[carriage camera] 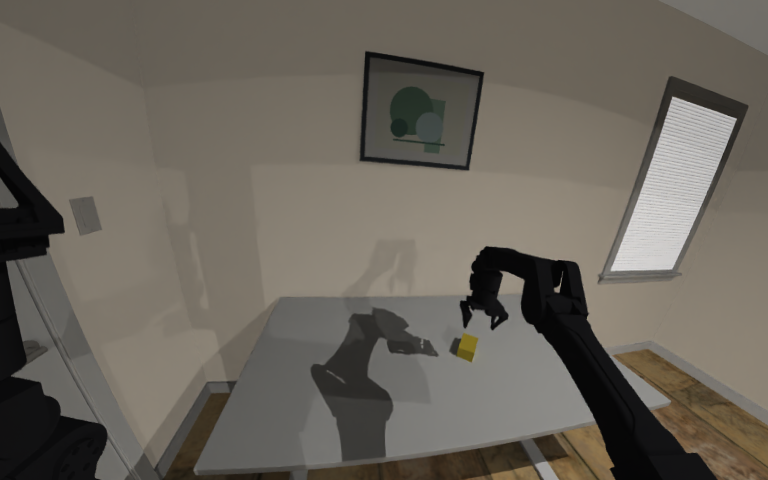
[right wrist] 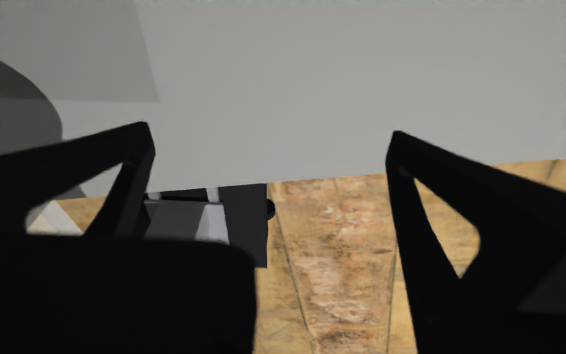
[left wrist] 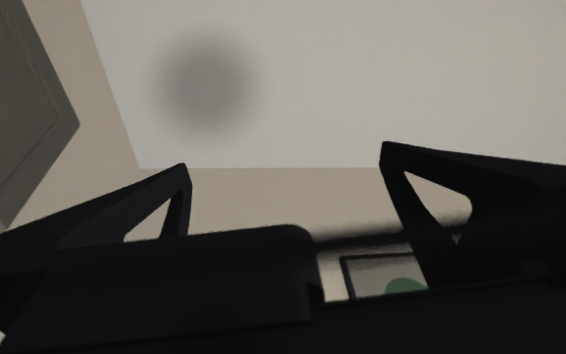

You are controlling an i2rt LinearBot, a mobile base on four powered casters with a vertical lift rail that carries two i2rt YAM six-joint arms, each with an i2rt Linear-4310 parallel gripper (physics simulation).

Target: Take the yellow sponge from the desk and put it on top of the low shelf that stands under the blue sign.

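Places are measured from the left arm's base along level axes (x right, y ahead, z up), in centimetres.
Where they show: left gripper, fingertip midpoint: (left wrist: 285,163); right gripper, fingertip midpoint: (carriage camera: 478,328) (right wrist: 269,141).
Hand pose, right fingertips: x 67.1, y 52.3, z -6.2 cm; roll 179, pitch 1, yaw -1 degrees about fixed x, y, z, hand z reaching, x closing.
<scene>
After its pixels a point has its place.
The yellow sponge (carriage camera: 467,347) {y 62.3, x 70.4, z -23.7 cm} lies on the grey desk (carriage camera: 498,407) {y 40.9, x 74.9, z -28.1 cm} (right wrist: 300,90) {y 43.5, x 68.4, z -28.1 cm}, right of its middle in the carriage view. It does not show in the right wrist view. My right gripper (carriage camera: 480,325) {y 52.3, x 67.1, z -6.2 cm} (right wrist: 269,141) {y 52.3, x 67.1, z -6.2 cm} points down above the desk, open and empty. In the carriage view its fingertips appear a little above and to the right of the sponge, apart from it. My left gripper (left wrist: 285,163) {y 4.5, x 0.1, z 43.3 cm} is open and empty, with the ceiling and wall behind its fingers. In the carriage view part of the left arm shows at the left edge. The low shelf and the blue sign do not show.
A framed green picture (carriage camera: 421,110) {y 104.5, x 46.1, z 68.0 cm} (left wrist: 385,275) {y 102.7, x 35.8, z 78.5 cm} hangs on the wall behind the desk. A window with blinds (carriage camera: 676,186) {y 140.5, x 236.0, z 50.0 cm} is at the right. A white door frame (carriage camera: 73,350) {y 34.4, x -57.3, z -15.3 cm} stands at the left. The wooden floor (right wrist: 340,260) {y -89.3, x 94.8, z -100.1 cm} shows beyond the desk's edge, beside the dark robot base (right wrist: 245,225) {y -28.7, x 52.1, z -70.2 cm}.
</scene>
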